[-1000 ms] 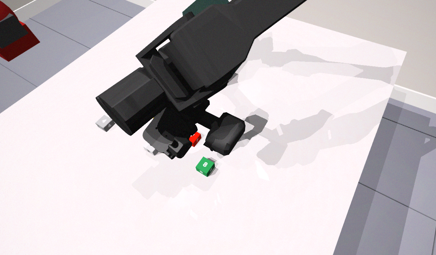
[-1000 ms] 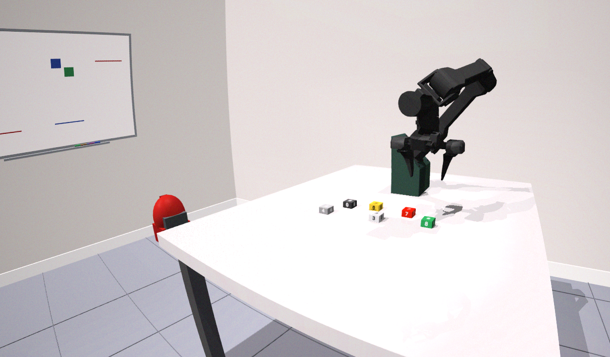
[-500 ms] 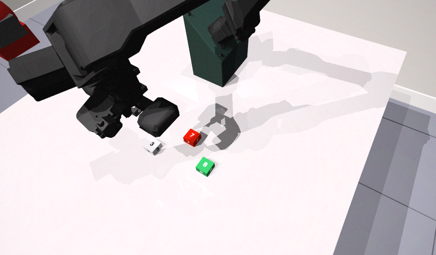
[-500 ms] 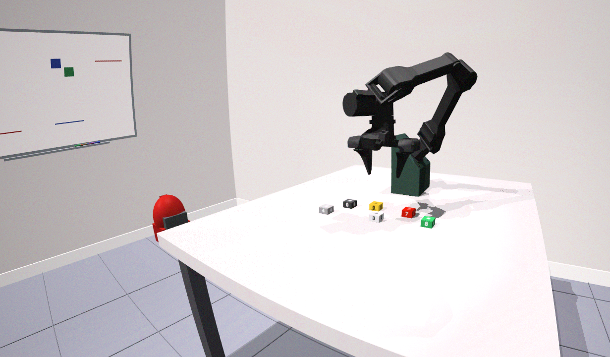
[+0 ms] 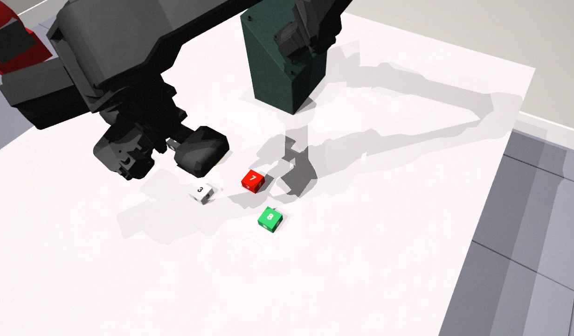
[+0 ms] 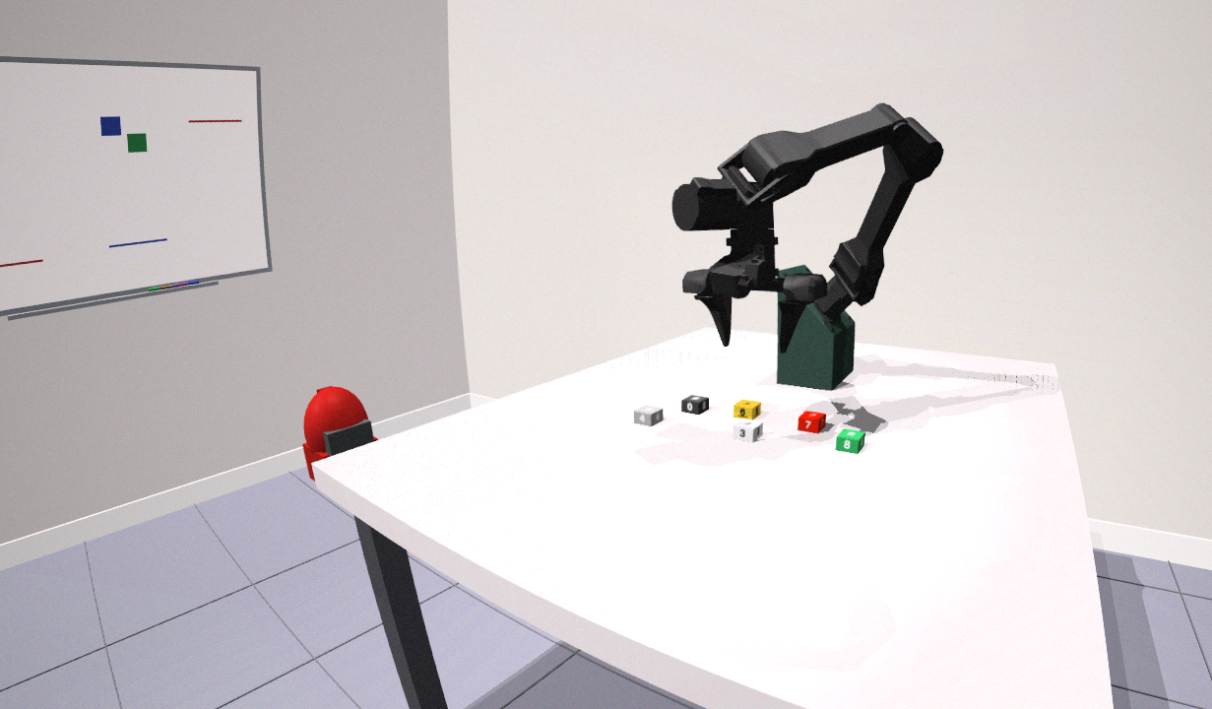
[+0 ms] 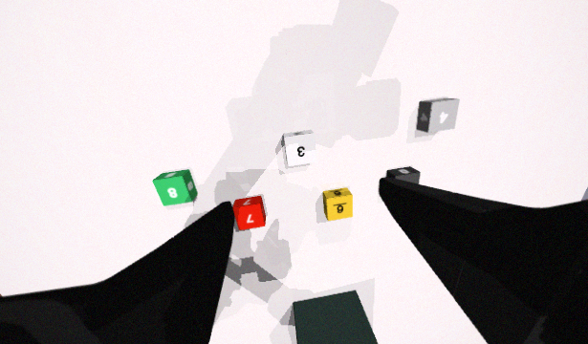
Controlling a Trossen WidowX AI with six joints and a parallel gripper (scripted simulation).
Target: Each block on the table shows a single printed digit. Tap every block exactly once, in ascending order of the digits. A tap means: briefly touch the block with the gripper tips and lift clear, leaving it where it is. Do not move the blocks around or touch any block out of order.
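My gripper tip is 7 cm past the black 0 block, 13 cm to the left of it and 12 cm above it. Also, from my gripper tip: yellow 6 block (8 cm behind, 5 cm to the right, 12 cm below); white 3 block (1 cm behind, 1 cm to the right, 12 cm below); red 7 block (8 cm behind, 6 cm to the left, 12 cm below).
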